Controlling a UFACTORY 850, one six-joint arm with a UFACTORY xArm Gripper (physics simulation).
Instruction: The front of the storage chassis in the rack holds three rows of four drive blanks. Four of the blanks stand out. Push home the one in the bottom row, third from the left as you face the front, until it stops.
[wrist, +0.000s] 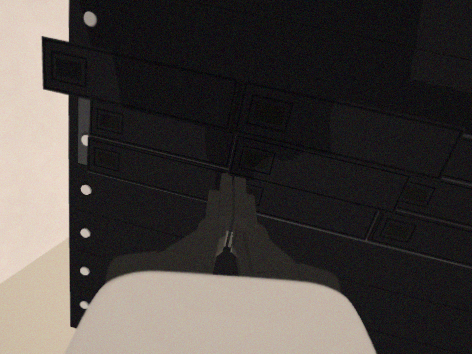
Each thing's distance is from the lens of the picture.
my gripper (230, 189): 0.15 m
black rack (344, 126): 0.12 m
